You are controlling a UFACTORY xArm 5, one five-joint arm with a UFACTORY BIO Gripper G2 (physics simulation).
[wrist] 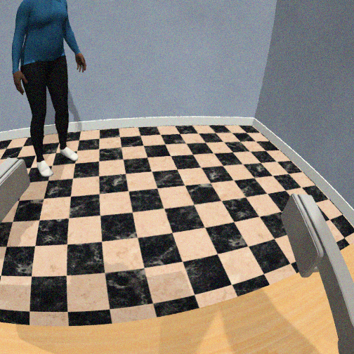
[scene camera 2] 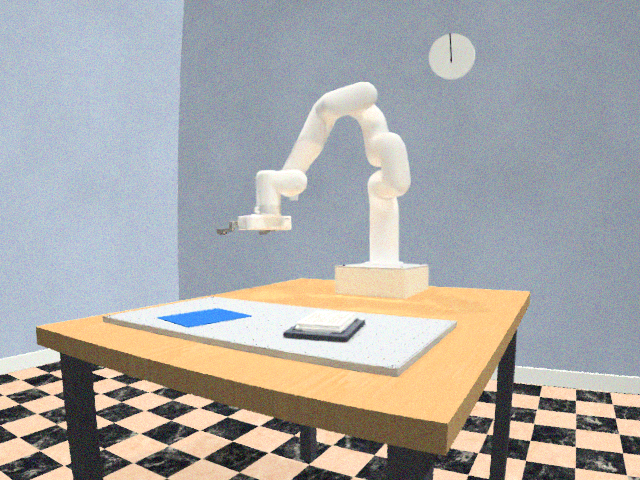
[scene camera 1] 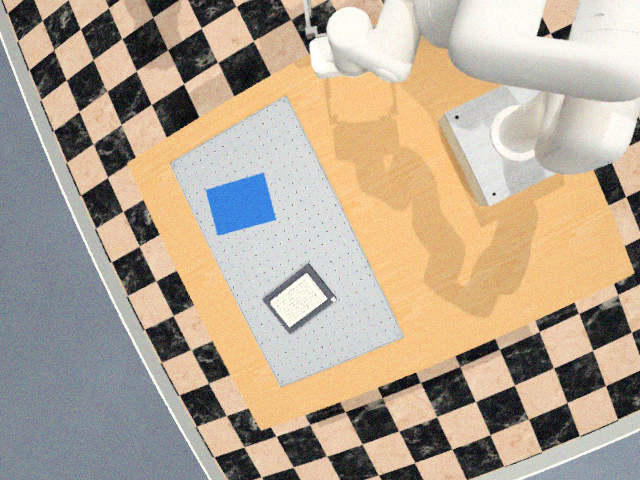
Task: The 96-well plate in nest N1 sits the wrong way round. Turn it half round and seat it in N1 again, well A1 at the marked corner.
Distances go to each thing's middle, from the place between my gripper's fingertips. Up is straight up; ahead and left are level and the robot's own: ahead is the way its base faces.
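Labels:
The flat blue rectangle [scene camera 1: 244, 203] is 250 mm to the left of my hand, 480 mm ahead of it and 180 mm below it. I find the white 96-well plate [scene camera 1: 303, 296] 460 mm ahead of my hand, 540 mm to the left of it and 160 mm below it. The dark nest N1 [scene camera 1: 315, 277] is 540 mm to the left of my hand, 460 mm ahead of it and 180 mm below it.

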